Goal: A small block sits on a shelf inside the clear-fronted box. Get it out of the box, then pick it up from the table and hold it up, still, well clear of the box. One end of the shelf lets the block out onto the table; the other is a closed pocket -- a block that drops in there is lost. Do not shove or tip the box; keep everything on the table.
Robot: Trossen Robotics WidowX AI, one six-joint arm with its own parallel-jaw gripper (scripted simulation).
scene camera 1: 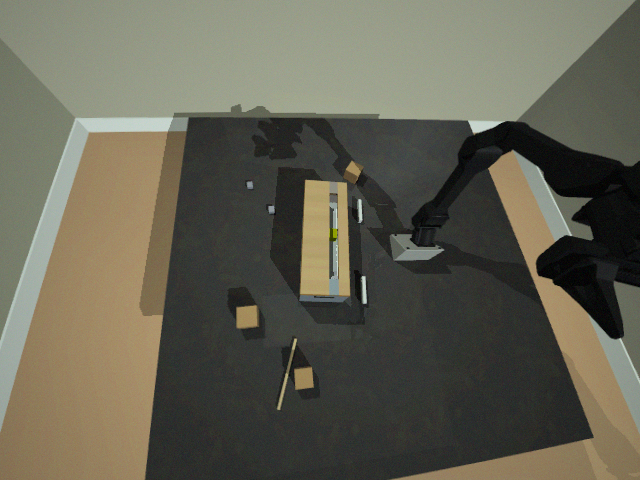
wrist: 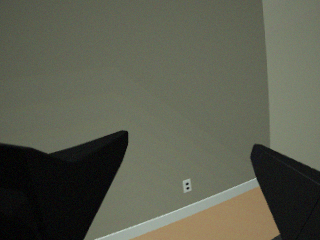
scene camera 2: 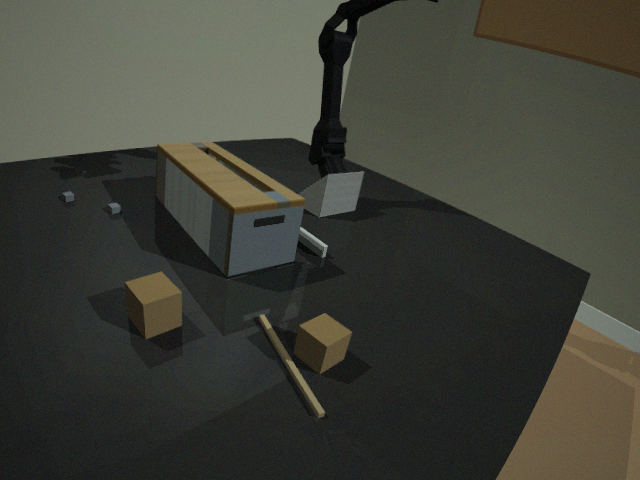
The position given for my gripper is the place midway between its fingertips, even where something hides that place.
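There is a thin wooden stick (scene camera 2: 300, 381) that I can see, though in the wrist view the stick is out of frame. I also see a long box (scene camera 2: 243, 220), and scene camera 1 (scene camera 1: 324, 267) shows that box too. In the wrist view the long box is out of frame. As for my gripper (wrist: 189, 144), I see it as well.
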